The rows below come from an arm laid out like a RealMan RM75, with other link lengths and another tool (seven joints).
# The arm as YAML. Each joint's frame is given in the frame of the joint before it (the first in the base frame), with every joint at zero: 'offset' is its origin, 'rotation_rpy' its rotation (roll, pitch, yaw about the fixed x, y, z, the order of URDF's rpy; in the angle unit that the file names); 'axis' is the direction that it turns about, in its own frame. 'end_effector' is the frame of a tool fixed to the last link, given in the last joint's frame.
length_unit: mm
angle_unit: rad
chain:
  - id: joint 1
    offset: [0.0, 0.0, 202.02]
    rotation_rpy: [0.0, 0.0, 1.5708]
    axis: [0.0, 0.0, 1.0]
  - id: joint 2
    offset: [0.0, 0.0, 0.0]
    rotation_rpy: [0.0, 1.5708, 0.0]
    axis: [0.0, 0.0, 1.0]
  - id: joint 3
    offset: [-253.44, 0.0, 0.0]
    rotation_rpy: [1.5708, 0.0, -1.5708]
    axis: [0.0, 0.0, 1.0]
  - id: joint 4
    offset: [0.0, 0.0, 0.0]
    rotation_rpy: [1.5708, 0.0, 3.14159]
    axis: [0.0, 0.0, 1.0]
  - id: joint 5
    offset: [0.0, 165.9, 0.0]
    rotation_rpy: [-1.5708, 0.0, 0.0]
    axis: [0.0, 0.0, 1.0]
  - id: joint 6
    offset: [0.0, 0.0, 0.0]
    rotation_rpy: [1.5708, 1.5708, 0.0]
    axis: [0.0, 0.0, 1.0]
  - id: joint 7
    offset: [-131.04, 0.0, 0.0]
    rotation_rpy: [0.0, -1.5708, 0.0]
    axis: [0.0, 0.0, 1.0]
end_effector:
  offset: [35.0, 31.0, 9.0]
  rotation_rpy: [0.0, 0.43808, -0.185]
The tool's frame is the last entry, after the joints.
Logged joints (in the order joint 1, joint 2, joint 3, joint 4, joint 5, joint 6, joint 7), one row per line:
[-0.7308 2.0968 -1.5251 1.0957 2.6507 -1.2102 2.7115]
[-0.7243 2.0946 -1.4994 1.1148 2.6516 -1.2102 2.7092]
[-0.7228 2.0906 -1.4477 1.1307 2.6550 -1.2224 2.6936]
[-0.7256 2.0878 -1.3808 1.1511 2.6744 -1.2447 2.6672]
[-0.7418 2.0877 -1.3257 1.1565 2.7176 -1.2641 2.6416]
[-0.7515 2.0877 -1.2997 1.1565 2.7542 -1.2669 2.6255]
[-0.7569 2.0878 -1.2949 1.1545 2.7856 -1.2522 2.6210]
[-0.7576 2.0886 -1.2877 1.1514 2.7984 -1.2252 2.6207]
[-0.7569 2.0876 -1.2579 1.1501 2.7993 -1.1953 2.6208]
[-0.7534 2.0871 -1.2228 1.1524 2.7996 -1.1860 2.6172]
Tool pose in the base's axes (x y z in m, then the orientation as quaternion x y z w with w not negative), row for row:
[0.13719 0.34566 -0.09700 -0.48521 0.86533 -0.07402 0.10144]
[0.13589 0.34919 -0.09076 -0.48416 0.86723 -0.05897 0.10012]
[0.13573 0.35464 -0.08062 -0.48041 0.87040 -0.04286 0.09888]
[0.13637 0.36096 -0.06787 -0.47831 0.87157 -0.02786 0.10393]
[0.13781 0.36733 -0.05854 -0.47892 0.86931 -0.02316 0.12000]
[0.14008 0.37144 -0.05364 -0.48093 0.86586 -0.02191 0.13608]
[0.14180 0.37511 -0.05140 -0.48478 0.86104 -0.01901 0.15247]
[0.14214 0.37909 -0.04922 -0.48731 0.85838 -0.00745 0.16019]
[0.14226 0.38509 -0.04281 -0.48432 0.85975 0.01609 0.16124]
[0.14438 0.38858 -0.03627 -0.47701 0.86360 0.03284 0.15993]
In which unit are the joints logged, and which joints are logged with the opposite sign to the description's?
The joints are logged in radians. Opposite sign: joint 1, joint 4, joint 5.
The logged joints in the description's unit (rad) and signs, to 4 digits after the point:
[0.7308 2.0968 -1.5251 -1.0957 -2.6507 -1.2102 2.7115]
[0.7243 2.0946 -1.4994 -1.1148 -2.6516 -1.2102 2.7092]
[0.7228 2.0906 -1.4477 -1.1307 -2.6550 -1.2224 2.6936]
[0.7256 2.0878 -1.3808 -1.1511 -2.6744 -1.2447 2.6672]
[0.7418 2.0877 -1.3257 -1.1565 -2.7176 -1.2641 2.6416]
[0.7515 2.0877 -1.2997 -1.1565 -2.7542 -1.2669 2.6255]
[0.7569 2.0878 -1.2949 -1.1545 -2.7856 -1.2522 2.6210]
[0.7576 2.0886 -1.2877 -1.1514 -2.7984 -1.2252 2.6207]
[0.7569 2.0876 -1.2579 -1.1501 -2.7993 -1.1953 2.6208]
[0.7534 2.0871 -1.2228 -1.1524 -2.7996 -1.1860 2.6172]

